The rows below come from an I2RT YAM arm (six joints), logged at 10 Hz.
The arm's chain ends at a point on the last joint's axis. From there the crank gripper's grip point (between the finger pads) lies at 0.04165 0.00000 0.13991 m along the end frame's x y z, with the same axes.
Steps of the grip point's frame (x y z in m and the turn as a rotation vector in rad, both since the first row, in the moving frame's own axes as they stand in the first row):
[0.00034 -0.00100 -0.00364 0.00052 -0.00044 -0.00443]
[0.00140 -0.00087 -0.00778 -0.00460 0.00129 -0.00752]
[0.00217 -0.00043 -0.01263 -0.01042 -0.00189 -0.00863]
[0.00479 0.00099 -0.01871 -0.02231 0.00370 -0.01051]
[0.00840 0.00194 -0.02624 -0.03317 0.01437 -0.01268]
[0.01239 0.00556 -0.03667 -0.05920 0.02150 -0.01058]
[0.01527 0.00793 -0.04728 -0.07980 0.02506 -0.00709]
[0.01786 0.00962 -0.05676 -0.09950 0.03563 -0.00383]
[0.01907 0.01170 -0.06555 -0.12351 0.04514 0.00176]
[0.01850 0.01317 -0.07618 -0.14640 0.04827 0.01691]
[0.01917 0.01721 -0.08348 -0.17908 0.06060 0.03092]
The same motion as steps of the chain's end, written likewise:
[0.00040 -0.00074 -0.00366 0.00052 -0.00044 -0.00443]
[0.00122 -0.00120 -0.00773 -0.00460 0.00129 -0.00752]
[0.00243 -0.00153 -0.01270 -0.01042 -0.00189 -0.00863]
[0.00426 -0.00169 -0.01853 -0.02231 0.00370 -0.01051]
[0.00637 -0.00215 -0.02556 -0.03317 0.01437 -0.01268]
[0.00935 -0.00223 -0.03551 -0.05920 0.02150 -0.01058]
[0.01174 -0.00287 -0.04576 -0.07980 0.02506 -0.00709]
[0.01288 -0.00403 -0.05451 -0.09950 0.03563 -0.00383]
[0.01283 -0.00549 -0.06246 -0.12351 0.04514 0.00176]
[0.01200 -0.00784 -0.07247 -0.14640 0.04827 0.01691]
[0.01123 -0.00888 -0.07836 -0.17908 0.06060 0.03092]

